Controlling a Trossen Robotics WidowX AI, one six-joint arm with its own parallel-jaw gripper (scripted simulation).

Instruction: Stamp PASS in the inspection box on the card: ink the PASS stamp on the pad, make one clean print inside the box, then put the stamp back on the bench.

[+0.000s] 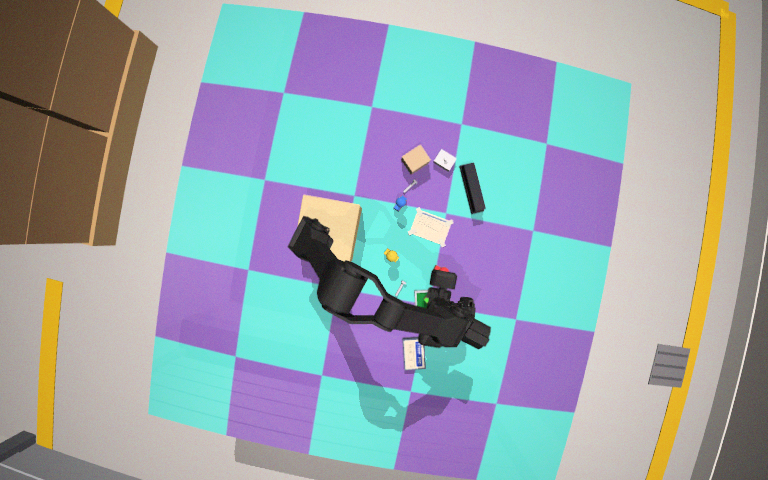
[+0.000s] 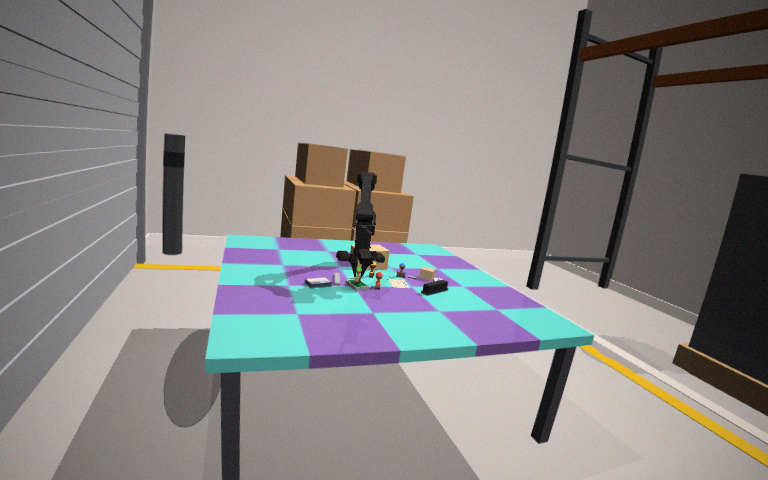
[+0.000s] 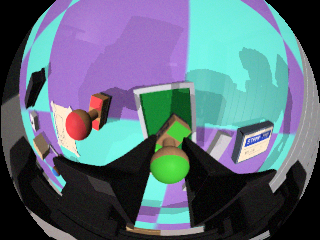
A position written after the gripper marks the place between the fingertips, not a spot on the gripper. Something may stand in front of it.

In view: the gripper point(image 1: 432, 302), a red-knobbed stamp point(image 3: 79, 124), a blue-and-white box point(image 3: 252, 140), a black bar point(image 1: 469, 174) and a cream card point(image 1: 431, 227).
The gripper also shows in image 2 point(image 2: 358, 277) and in image 3 point(image 3: 169, 140).
